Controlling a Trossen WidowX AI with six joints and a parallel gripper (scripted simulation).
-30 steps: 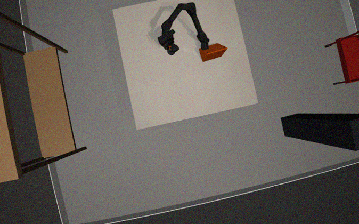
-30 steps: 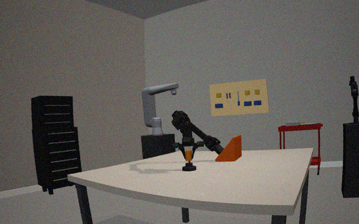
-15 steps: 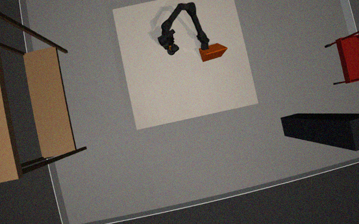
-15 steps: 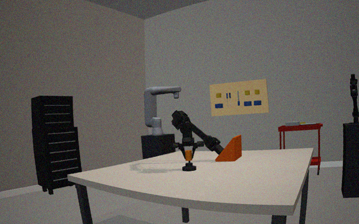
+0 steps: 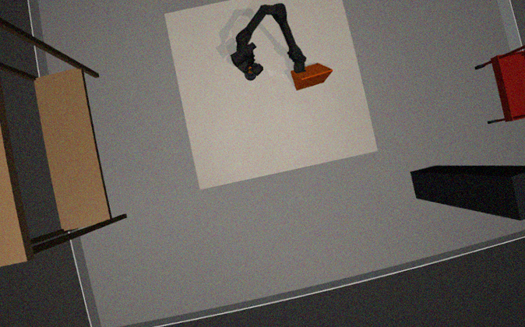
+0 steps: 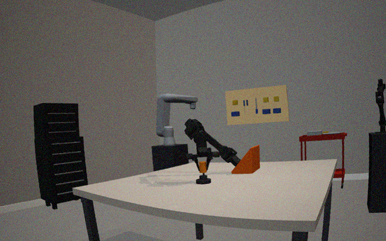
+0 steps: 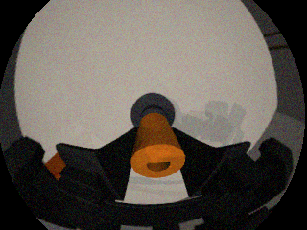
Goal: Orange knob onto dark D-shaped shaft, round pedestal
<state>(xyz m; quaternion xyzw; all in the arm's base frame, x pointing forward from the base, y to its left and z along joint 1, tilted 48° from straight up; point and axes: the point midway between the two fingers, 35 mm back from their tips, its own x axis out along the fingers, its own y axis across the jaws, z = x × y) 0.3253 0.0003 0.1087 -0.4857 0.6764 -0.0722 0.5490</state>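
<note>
The orange knob is 2 cm above my gripper tip. Round my gripper tip: dark round pedestal 4 cm below.
</note>
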